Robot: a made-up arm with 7 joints. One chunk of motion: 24 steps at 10 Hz.
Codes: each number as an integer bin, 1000 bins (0 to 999) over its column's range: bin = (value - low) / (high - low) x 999, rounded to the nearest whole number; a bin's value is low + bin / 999 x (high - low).
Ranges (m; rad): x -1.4..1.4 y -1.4..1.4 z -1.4..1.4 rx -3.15..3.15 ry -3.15..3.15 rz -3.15..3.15
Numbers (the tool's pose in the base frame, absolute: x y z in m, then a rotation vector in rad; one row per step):
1: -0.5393 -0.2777 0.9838 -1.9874 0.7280 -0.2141
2: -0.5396 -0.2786 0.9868 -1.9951 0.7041 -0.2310
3: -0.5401 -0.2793 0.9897 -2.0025 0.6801 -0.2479
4: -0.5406 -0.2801 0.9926 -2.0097 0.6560 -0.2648
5: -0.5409 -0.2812 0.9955 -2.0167 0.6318 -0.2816
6: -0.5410 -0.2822 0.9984 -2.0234 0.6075 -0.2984
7: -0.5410 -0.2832 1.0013 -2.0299 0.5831 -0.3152
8: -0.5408 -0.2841 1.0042 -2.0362 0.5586 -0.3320
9: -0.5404 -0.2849 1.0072 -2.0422 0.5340 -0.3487
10: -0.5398 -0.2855 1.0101 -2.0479 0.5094 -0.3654
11: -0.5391 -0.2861 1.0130 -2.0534 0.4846 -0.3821
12: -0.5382 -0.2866 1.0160 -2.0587 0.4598 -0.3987
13: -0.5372 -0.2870 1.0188 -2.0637 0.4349 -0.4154
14: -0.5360 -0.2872 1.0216 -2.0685 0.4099 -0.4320
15: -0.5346 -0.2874 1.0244 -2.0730 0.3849 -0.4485
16: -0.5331 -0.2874 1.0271 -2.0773 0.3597 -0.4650
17: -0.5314 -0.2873 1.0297 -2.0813 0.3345 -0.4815
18: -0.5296 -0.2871 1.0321 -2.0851 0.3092 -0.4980
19: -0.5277 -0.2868 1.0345 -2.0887 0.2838 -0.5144
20: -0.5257 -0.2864 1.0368 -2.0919 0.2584 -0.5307
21: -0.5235 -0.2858 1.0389 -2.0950 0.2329 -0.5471
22: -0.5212 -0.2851 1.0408 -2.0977 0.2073 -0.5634
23: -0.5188 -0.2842 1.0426 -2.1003 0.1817 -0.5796
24: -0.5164 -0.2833 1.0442 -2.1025 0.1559 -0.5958
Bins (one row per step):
1: 307 400 851 184 615 466
2: 307 400 852 183 611 463
3: 307 400 853 182 607 460
4: 307 400 854 181 604 458
5: 307 399 855 180 600 455
6: 306 399 856 179 596 452
7: 306 398 857 178 592 450
8: 307 398 858 177 588 447
9: 307 398 859 176 584 444
10: 307 398 860 175 580 442
11: 307 397 861 174 576 439
12: 307 397 862 173 572 436
13: 308 397 863 172 568 434
14: 308 397 864 171 564 431
15: 309 397 865 171 561 428
16: 309 397 866 170 557 426
17: 310 397 867 169 553 423
18: 311 397 868 169 549 421
19: 311 397 869 168 545 418
20: 312 397 869 168 540 415
21: 313 398 870 167 536 413
22: 314 398 871 167 532 410
23: 314 398 871 166 528 408
24: 315 398 872 166 524 405

